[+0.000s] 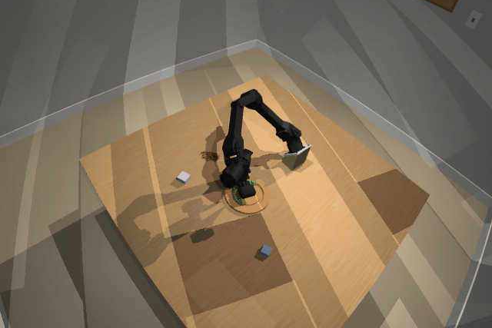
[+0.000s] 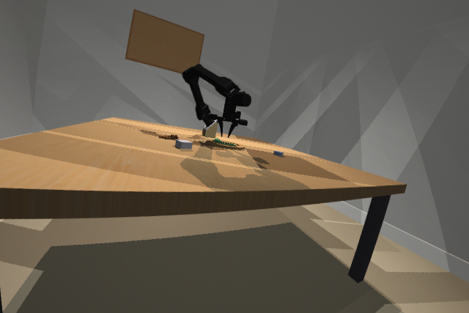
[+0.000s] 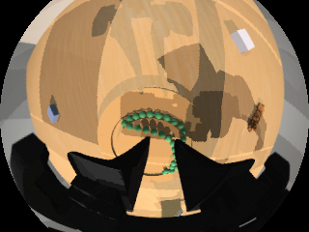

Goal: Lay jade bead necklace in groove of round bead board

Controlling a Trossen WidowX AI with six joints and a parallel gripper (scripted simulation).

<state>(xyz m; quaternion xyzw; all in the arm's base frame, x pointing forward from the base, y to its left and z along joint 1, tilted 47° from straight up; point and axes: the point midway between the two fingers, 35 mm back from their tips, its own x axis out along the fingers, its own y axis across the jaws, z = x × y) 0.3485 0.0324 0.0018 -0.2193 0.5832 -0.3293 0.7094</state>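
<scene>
My gripper tip is 40 mm past the round wooden bead board, 20 mm to the right of it and 30 mm above it. Also, from my gripper tip: blue block: 50 mm ahead, 280 mm to the left, 40 mm below; pale grey block: 170 mm ahead, 190 mm to the right, 30 mm below.
</scene>
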